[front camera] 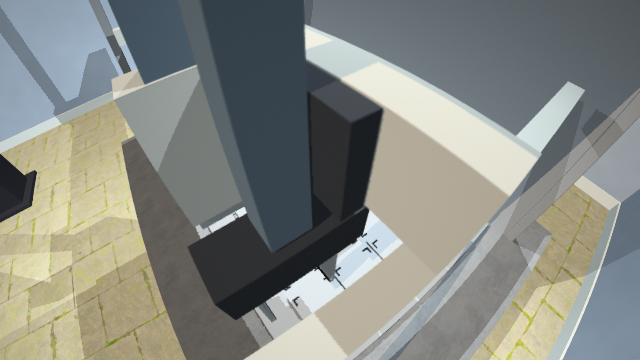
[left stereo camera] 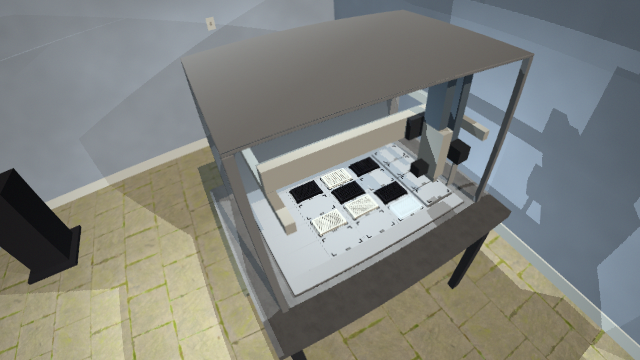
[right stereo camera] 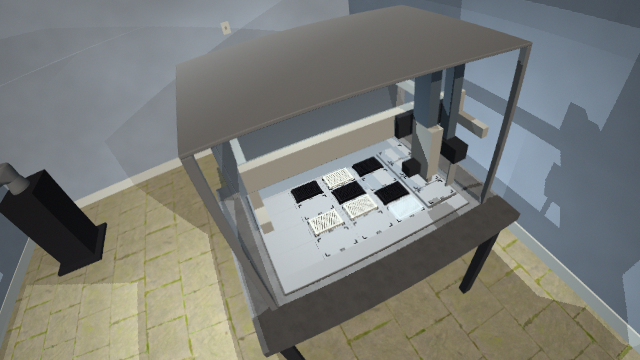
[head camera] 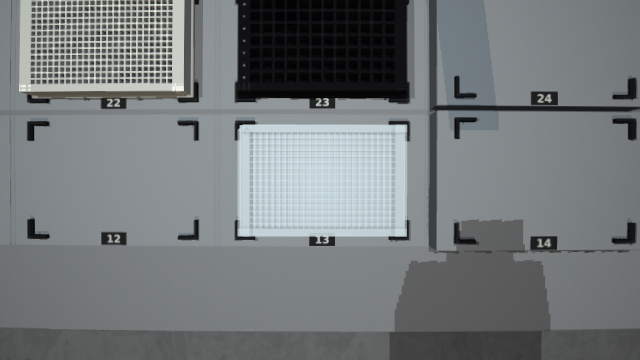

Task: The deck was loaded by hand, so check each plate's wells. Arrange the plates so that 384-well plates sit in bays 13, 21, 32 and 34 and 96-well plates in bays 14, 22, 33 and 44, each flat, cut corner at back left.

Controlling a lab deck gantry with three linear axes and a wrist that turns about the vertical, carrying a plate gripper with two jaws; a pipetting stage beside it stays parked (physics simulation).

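Places are measured from the robot's base along level axes (x left, y ahead, z down), in metres.
Where they show: gripper, fingertip midpoint: [front camera: 297, 291] [left stereo camera: 440, 176] [right stereo camera: 439, 176]; robot's base at its link origin: [left stereo camera: 333, 255] [right stereo camera: 327, 255].
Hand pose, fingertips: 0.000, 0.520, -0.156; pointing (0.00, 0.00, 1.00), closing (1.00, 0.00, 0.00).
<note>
Things, the pixels of their top centre, and the offset from my fingertips, as dx, dy, dz. "pt": a spot on its surface instead.
- translucent plate with a fine 384-well grid, top centre: [head camera: 322, 180] [right stereo camera: 405, 206] [left stereo camera: 405, 205] +0.043, -0.128, +0.142
- white fine-grid plate at its top centre: [head camera: 101, 35] [right stereo camera: 360, 205] [left stereo camera: 361, 205] +0.150, -0.292, +0.142
- black plate with a coarse 96-well grid, top centre: [head camera: 322, 34] [right stereo camera: 391, 191] [left stereo camera: 391, 190] +0.150, -0.128, +0.142
- separate raised block at a spot on its surface: [head camera: 542, 175] pt +0.047, +0.035, +0.141
My gripper [front camera: 301, 298] is open and empty in the front camera view, its jaws apart over the deck's right side. A translucent plate with a fine 384-well grid [head camera: 322, 180] [left stereo camera: 406, 206] [right stereo camera: 406, 208] lies flat in bay 13. A white fine-grid plate [head camera: 102, 45] [left stereo camera: 361, 205] is in bay 22, and a black plate with a coarse 96-well grid [head camera: 322, 50] [left stereo camera: 391, 192] in bay 23. White plates [left stereo camera: 328, 221] [left stereo camera: 336, 178] are in bays 21 and 42; black plates [left stereo camera: 306, 191] [left stereo camera: 348, 192] [left stereo camera: 364, 166] in bays 41, 32 and 43; their wells are too small to read.
Bays 12 and 14 hold no plate in the head view. The right column, with bays 14 and 24, is a separate raised block [head camera: 542, 175]. The pale pipetting stage [left stereo camera: 436, 155] [right stereo camera: 426, 152] stands left of the gripper. The hood roof [left stereo camera: 350, 75] and posts surround the deck.
</note>
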